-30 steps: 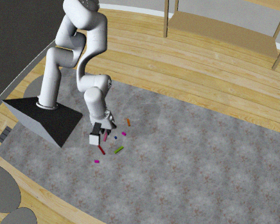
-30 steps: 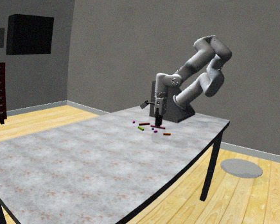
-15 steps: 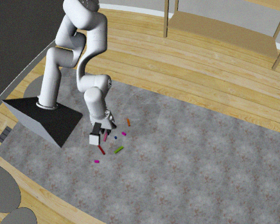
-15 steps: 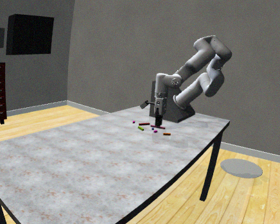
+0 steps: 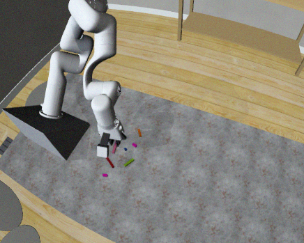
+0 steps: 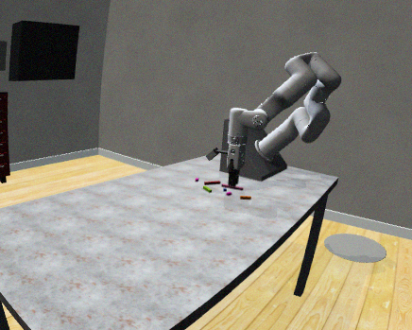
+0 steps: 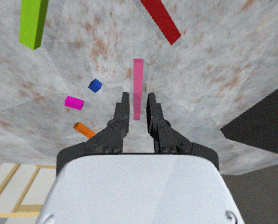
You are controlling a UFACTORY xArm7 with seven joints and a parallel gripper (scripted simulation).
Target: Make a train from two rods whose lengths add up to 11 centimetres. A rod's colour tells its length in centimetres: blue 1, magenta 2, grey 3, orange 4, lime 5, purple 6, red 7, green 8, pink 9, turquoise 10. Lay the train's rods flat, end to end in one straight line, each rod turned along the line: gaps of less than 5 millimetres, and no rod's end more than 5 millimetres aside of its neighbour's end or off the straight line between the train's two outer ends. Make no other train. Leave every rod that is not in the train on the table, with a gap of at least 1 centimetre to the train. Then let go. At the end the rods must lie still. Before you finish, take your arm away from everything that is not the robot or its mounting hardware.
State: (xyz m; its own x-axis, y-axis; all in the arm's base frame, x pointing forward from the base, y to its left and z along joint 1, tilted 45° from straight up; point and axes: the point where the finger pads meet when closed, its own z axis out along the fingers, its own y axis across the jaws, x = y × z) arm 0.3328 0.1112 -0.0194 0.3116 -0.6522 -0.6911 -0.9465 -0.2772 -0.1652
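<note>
Right now my hand is 30 mm above the pink rod. Also, from my hand: red rod 90 mm to the right, 30 mm below, 20 mm ahead; blue rod 50 mm ahead, 30 mm below; lime rod 100 mm ahead, 50 mm to the right, 30 mm below.
</note>
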